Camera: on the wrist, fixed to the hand. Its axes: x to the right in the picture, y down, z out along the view.
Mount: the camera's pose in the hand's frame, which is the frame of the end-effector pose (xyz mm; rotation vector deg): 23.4 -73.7 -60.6 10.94 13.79 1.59
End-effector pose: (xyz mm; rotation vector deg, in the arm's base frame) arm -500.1 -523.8 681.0 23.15 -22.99 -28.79
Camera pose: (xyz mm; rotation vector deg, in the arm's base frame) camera -481.3 -579.0 601.9 36.41 -12.72 -22.00
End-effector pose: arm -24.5 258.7 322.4 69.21 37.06 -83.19
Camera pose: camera -71.5 322.7 264.6 88.89 37.87 -79.09
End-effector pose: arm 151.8 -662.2 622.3 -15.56 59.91 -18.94
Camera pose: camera 99.3 -742.8 602.3 -2.62 71.27 -25.37
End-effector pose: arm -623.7 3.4 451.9 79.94 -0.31 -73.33
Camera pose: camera -621.5 53.9 367.7 97.48 1.00 -63.24
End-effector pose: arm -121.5 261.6 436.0 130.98 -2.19 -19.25
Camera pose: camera -89.5 352.1 415.2 143.10 1.25 -2.40
